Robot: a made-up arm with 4 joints. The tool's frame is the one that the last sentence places.
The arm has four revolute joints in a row. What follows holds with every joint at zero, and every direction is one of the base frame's.
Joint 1 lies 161.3 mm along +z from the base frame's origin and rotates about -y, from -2.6 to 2.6 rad.
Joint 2 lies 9.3 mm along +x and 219.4 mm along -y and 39.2 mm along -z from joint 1 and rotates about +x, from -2.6 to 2.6 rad.
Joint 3 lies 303.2 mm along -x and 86.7 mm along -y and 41.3 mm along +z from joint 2 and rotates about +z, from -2.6 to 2.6 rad.
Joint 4 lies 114.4 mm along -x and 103.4 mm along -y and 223.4 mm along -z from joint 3 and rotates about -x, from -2.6 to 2.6 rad.
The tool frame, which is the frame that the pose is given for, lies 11.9 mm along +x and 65.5 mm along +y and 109.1 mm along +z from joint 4; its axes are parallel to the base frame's.
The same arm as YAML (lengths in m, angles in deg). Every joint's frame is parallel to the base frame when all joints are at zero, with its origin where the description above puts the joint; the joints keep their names.
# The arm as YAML. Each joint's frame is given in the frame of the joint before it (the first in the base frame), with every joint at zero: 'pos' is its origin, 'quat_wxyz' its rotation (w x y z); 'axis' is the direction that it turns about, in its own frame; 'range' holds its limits. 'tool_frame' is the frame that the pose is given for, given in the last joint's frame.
length_unit: m
angle_unit: deg
joints:
  - joint: joint 1
    pos: [0.0, 0.0, 0.1613]
    quat_wxyz: [1.0, 0.0, 0.0, 0.0]
    axis: [0.0, -1.0, 0.0]
    range: [-148.97, 148.97]
  - joint: joint 2
    pos: [0.0093, -0.2194, -0.0392]
    quat_wxyz: [1.0, 0.0, 0.0, 0.0]
    axis: [1.0, 0.0, 0.0]
    range: [-148.97, 148.97]
  - joint: joint 3
    pos: [-0.3032, -0.0867, 0.0413]
    quat_wxyz: [1.0, 0.0, 0.0, 0.0]
    axis: [0.0, 0.0, 1.0]
    range: [-148.97, 148.97]
  - joint: joint 4
    pos: [-0.1144, -0.1034, -0.2234]
    quat_wxyz: [1.0, 0.0, 0.0, 0.0]
    axis: [-1.0, 0.0, 0.0]
    range: [-148.97, 148.97]
tool_frame:
  pos: [0.0119, 0.0655, 0.1091]
  quat_wxyz: [1.0, 0.0, 0.0, 0.0]

